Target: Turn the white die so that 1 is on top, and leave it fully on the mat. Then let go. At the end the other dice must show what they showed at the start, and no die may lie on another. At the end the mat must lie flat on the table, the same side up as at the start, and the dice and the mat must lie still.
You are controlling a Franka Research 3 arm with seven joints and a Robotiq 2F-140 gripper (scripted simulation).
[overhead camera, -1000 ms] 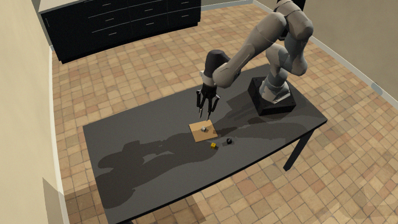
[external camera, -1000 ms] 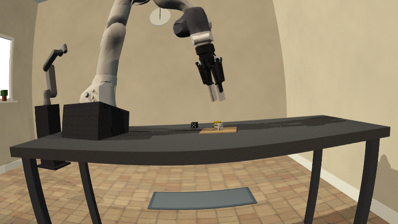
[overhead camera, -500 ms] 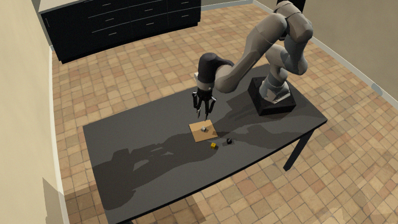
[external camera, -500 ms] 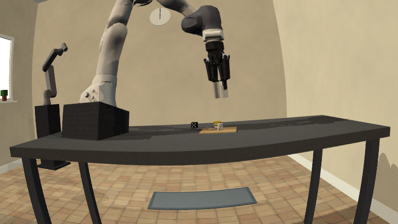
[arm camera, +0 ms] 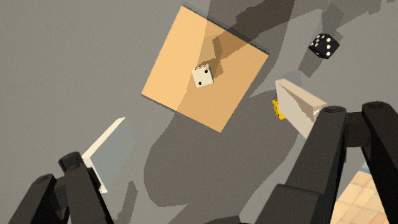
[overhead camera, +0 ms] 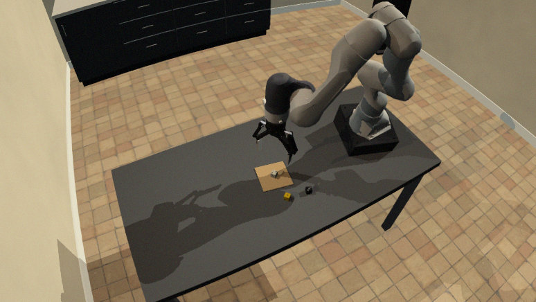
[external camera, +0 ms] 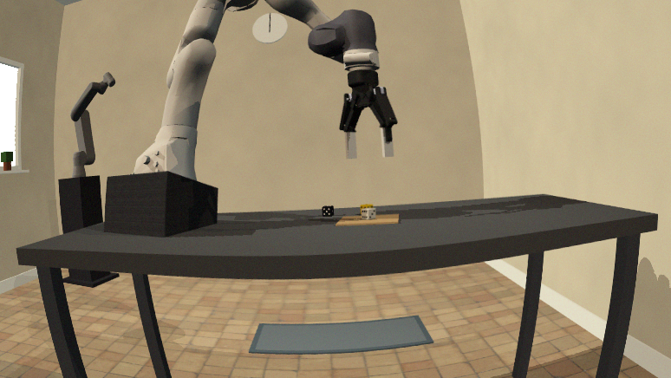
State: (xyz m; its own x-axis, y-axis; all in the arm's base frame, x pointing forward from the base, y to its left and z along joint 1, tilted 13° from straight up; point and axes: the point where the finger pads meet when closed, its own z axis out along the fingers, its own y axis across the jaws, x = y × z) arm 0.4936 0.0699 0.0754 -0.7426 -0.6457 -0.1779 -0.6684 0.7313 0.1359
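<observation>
The white die is 140 mm below my hand and 10 mm behind it. Round my hand: tan mat 160 mm below, 10 mm behind; then yellow die 150 mm below, 130 mm to the left, 20 mm behind; then black die 150 mm below, 130 mm to the left, 120 mm behind.
</observation>
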